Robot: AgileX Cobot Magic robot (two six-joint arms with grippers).
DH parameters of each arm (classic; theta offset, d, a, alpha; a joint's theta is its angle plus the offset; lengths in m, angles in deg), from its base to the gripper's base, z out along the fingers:
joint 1: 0 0.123 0 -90
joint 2: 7.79 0 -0.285 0
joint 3: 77.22 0 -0.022 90
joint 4: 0 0.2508 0 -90
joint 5: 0 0 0.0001 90
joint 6: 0 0.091 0 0
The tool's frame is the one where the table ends.
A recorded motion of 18 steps. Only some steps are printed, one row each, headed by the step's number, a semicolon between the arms.
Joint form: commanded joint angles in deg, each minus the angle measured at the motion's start. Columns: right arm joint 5, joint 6, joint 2, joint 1, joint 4, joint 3; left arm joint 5, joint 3, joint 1, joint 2, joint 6, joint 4.
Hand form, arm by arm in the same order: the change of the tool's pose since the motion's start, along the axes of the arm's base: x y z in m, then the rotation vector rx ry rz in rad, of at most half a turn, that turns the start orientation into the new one. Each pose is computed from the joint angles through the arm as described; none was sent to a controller.
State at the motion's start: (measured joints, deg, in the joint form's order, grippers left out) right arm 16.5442 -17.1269 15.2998 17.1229 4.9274 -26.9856; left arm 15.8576 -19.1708 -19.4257 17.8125 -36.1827 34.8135
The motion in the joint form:
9: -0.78 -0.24 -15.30 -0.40 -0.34 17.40; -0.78 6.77 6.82 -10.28 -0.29 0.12
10: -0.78 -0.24 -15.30 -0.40 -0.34 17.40; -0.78 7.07 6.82 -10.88 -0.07 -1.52
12: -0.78 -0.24 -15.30 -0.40 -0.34 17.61; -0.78 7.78 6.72 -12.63 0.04 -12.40
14: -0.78 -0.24 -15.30 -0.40 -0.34 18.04; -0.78 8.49 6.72 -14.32 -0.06 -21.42
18: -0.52 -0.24 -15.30 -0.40 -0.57 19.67; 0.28 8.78 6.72 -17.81 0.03 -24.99
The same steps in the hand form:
9: -0.0160 -0.0055 -0.0839 -0.0159 0.0192 -0.0096; -0.0194 0.0134 -0.0263 -0.0220 -0.0699 0.1120
10: -0.0160 -0.0055 -0.0839 -0.0159 0.0192 -0.0096; -0.0205 0.0131 -0.0278 -0.0469 -0.0677 0.1077
12: -0.0157 -0.0054 -0.0851 -0.0169 0.0227 -0.0096; -0.0242 0.0097 -0.0323 -0.2307 -0.0337 0.0772
14: -0.0152 -0.0053 -0.0876 -0.0191 0.0299 -0.0096; -0.0276 0.0068 -0.0360 -0.3862 -0.0066 0.0502
18: -0.0132 -0.0047 -0.0974 -0.0326 0.0603 -0.0101; -0.0349 0.0073 -0.0366 -0.4534 -0.0260 0.0348

